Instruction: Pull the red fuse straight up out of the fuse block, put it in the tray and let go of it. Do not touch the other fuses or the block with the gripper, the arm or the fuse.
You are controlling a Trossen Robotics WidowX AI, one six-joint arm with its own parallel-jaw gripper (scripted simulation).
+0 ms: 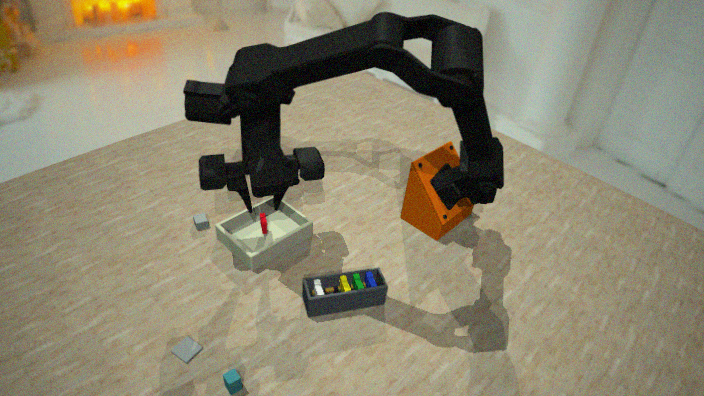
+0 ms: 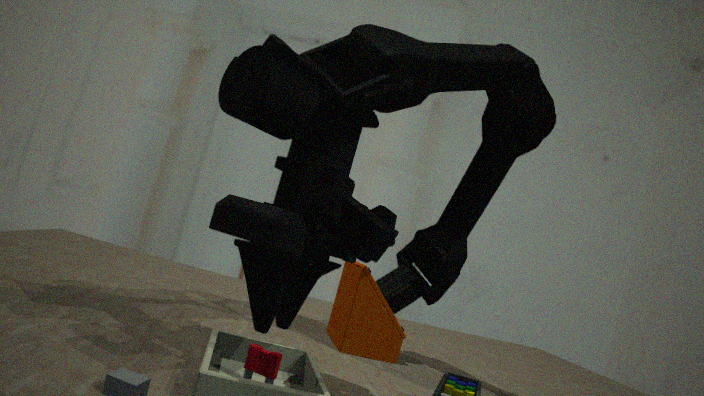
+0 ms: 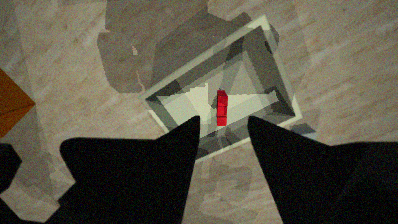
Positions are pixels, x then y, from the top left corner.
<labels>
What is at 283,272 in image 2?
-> My gripper.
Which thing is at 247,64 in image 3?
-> A pale tray.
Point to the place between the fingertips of my gripper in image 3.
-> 223,121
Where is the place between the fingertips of my gripper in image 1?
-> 263,210
</labels>
